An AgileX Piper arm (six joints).
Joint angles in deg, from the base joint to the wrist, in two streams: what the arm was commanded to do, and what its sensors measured. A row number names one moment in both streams.
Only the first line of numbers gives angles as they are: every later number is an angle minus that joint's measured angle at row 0.
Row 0, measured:
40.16, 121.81, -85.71, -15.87, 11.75, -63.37
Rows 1 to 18, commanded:
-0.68, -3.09, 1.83, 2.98, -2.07, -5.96
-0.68, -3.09, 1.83, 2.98, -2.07, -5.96
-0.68, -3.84, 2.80, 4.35, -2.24, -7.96
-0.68, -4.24, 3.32, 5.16, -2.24, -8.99
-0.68, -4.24, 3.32, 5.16, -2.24, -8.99
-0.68, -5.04, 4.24, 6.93, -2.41, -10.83
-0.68, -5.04, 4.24, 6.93, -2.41, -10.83
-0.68, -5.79, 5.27, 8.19, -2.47, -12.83
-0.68, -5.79, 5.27, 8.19, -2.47, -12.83
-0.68, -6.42, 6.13, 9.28, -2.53, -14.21
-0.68, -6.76, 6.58, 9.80, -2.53, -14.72
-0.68, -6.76, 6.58, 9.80, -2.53, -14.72
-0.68, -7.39, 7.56, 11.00, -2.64, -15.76
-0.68, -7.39, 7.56, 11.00, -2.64, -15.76
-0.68, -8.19, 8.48, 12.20, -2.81, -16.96
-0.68, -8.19, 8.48, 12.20, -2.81, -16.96
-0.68, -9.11, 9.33, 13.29, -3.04, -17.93
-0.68, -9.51, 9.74, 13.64, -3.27, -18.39
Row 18, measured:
-0.05, -7.16, 9.51, 12.32, 0.11, -17.88
